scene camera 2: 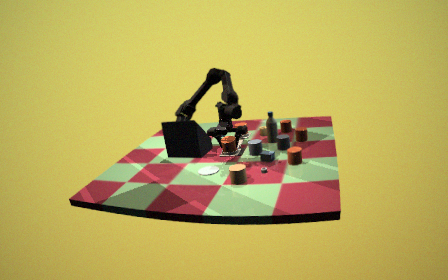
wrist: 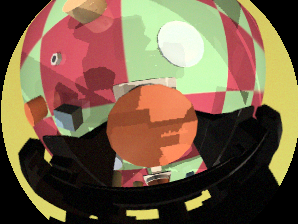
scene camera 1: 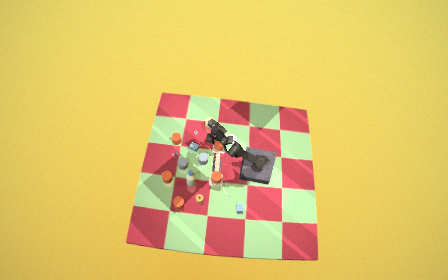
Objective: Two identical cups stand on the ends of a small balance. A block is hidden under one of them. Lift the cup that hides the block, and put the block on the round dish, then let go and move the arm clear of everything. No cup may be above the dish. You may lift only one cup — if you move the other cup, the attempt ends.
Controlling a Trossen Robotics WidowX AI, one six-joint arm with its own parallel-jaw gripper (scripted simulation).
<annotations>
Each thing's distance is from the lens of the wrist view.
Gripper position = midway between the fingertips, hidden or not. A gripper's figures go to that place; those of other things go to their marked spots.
my gripper (wrist: 149,114): 0.10 m
orange cup (wrist: 152,125): 0.06 m
balance (wrist: 119,90): 0.12 m
white round dish (wrist: 181,44): 0.19 m
The marked spots on the orange cup and the white round dish are 0.16 m apart.
</annotations>
